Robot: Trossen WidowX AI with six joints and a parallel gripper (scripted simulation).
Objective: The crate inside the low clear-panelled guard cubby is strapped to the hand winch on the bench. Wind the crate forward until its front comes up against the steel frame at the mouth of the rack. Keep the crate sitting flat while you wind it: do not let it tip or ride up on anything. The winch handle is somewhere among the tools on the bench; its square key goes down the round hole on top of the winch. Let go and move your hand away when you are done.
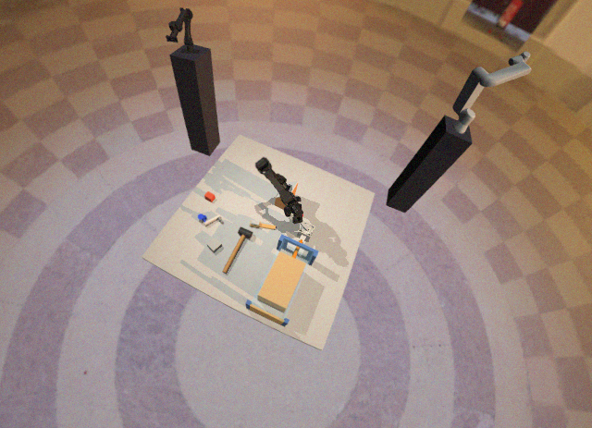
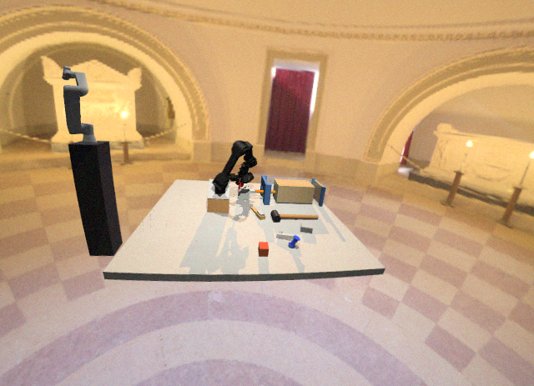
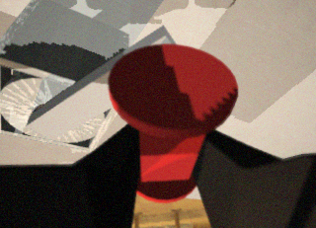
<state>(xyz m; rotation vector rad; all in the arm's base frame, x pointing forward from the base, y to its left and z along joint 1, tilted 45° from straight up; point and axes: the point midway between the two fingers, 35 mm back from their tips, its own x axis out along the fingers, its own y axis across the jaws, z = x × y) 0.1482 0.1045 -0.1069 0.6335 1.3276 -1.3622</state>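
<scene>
Now: the red-knobbed handle 30 mm ahead of my gripper tip, 20 mm to the left of it and 30 mm below it. The rest, counted from my gripper tip: winch (40 mm ahead, 60 mm to the left, 100 mm below); red knob (10 mm ahead, 20 mm to the right); frame (220 mm ahead, 60 mm to the left, 30 mm below).
</scene>
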